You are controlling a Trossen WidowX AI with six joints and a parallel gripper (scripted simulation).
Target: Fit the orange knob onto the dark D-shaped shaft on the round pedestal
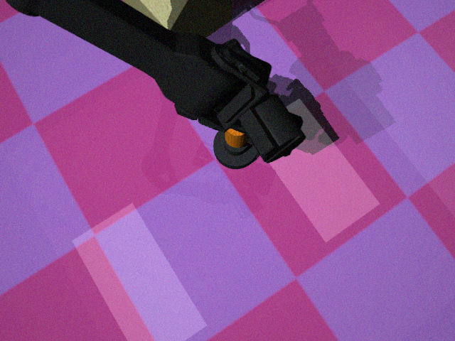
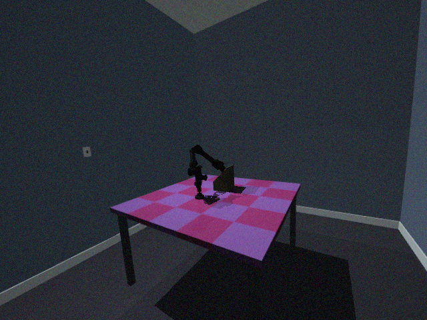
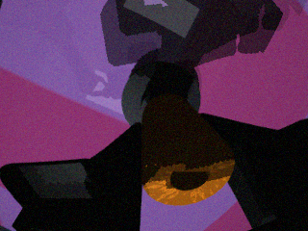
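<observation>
My gripper tip is now 2 cm below the orange knob. From my gripper tip the other things lie so: dark round pedestal (4 cm below).
</observation>
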